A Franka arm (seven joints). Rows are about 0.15 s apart.
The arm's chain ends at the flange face. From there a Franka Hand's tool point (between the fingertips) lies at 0.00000 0.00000 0.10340 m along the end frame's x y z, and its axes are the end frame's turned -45 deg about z.
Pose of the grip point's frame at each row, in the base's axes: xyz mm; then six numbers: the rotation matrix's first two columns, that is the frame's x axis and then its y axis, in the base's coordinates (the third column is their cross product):
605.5 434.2 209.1 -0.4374 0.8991 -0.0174 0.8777 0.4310 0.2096
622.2 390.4 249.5 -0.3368 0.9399 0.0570 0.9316 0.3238 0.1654
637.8 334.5 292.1 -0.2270 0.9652 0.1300 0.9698 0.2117 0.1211
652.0 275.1 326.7 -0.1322 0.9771 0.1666 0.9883 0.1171 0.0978
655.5 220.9 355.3 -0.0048 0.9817 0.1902 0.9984 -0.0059 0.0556
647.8 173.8 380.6 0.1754 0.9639 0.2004 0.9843 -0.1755 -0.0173
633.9 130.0 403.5 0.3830 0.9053 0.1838 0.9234 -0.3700 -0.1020
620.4 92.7 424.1 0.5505 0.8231 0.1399 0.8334 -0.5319 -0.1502
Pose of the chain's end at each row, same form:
585.2 426.3 310.2 0.3113 0.9405 0.1359 0.9299 -0.3310 0.1605
608.0 379.1 351.3 0.4206 0.8936 0.1573 0.8969 -0.4356 0.0767
628.6 318.6 393.9 0.5252 0.8322 0.1776 0.8463 -0.5328 -0.0063
644.1 256.7 428.2 0.6054 0.7737 0.1870 0.7923 -0.6081 -0.0486
649.7 201.2 456.6 0.7026 0.6900 0.1738 0.7094 -0.6983 -0.0952
645.9 153.1 481.9 0.8200 0.5575 0.1295 0.5720 -0.8057 -0.1539
636.4 108.4 504.6 0.9238 0.3785 0.0578 0.3821 -0.9018 -0.2021
625.5 72.1 525.3 0.9786 0.2059 -0.0073 0.2000 -0.9581 -0.2051

